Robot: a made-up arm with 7 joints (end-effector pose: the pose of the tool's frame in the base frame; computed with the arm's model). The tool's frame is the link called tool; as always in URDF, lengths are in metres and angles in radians.
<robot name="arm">
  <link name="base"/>
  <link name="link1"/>
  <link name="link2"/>
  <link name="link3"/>
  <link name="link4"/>
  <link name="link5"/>
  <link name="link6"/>
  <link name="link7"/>
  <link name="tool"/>
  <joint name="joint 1" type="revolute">
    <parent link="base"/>
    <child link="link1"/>
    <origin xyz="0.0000 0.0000 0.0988" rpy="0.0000 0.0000 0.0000"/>
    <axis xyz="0 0 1"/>
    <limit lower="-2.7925" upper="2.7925"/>
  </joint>
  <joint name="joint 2" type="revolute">
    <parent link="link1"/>
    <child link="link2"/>
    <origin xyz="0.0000 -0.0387 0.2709" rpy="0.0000 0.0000 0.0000"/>
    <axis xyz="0 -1 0"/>
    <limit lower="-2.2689" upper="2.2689"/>
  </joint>
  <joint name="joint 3" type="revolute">
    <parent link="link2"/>
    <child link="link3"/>
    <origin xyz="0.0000 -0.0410 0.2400" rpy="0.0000 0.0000 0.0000"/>
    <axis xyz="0 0 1"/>
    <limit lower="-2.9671" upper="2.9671"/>
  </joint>
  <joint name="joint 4" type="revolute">
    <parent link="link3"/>
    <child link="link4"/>
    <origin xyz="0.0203 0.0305 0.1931" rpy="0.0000 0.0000 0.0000"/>
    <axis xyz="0 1 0"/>
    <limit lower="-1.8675" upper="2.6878"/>
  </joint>
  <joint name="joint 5" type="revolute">
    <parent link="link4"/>
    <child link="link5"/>
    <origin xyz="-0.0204 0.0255 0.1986" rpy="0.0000 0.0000 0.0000"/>
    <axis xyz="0 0 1"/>
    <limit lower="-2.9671" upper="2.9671"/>
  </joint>
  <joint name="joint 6" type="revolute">
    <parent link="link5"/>
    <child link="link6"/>
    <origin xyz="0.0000 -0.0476 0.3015" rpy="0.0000 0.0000 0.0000"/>
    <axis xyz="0 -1 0"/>
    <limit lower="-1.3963" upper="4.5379"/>
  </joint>
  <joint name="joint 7" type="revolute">
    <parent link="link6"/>
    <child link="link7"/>
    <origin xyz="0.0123 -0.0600 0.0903" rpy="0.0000 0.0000 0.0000"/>
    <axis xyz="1 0 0"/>
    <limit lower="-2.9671" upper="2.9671"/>
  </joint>
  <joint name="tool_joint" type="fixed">
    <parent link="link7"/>
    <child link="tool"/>
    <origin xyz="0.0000 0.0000 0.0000" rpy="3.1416 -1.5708 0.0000"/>
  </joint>
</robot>
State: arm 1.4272 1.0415 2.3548 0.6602 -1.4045 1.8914 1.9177
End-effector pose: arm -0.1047 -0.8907 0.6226 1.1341 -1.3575 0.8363
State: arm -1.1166 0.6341 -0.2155 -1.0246 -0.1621 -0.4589 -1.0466
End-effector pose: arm -0.3916 0.7170 0.6916 0.3522 -0.3372 0.8558
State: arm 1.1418 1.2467 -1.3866 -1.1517 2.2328 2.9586 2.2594
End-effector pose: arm -0.4954 -0.4649 0.6217 0.9009 -2.1680 1.1312
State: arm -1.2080 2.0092 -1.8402 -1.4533 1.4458 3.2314 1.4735
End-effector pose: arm 0.0520 0.6305 0.2535 1.1996 2.2677 -0.2941
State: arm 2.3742 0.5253 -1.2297 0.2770 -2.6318 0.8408 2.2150
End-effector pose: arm 0.3344 -0.0913 1.3339 -0.2883 1.2581 -2.2668
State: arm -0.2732 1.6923 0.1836 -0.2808 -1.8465 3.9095 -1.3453
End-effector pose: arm -0.7658 0.1222 0.0406 -1.5028 -0.5136 -2.1073
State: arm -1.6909 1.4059 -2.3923 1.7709 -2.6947 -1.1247 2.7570
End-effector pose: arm -0.4840 0.5814 0.1153 -1.2039 -0.0286 -1.9976
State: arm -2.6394 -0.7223 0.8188 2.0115 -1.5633 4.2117 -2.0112
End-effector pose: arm -0.3073 -0.4620 0.4138 -0.3760 0.3511 0.4321
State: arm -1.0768 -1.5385 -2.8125 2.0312 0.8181 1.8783 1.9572
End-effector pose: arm -0.0330 -0.2516 0.8348 -0.3234 -0.0111 1.5961
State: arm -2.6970 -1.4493 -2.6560 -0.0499 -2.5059 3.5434 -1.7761
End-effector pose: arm -0.8313 -0.2356 0.3209 -0.9464 -0.8913 -1.3183
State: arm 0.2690 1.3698 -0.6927 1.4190 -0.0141 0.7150 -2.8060
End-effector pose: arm -0.3491 -0.6032 0.8926 0.7446 0.8676 0.7043
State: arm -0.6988 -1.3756 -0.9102 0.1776 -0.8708 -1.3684 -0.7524
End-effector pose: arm 0.5840 -0.7296 0.5761 1.4148 -1.5505 -1.9703
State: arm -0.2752 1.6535 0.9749 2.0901 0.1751 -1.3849 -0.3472
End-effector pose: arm -0.0562 0.2699 0.6211 2.2849 0.0236 -0.7022
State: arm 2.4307 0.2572 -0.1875 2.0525 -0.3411 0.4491 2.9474
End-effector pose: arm -0.2211 0.4845 0.7396 -2.6714 0.8099 0.0656
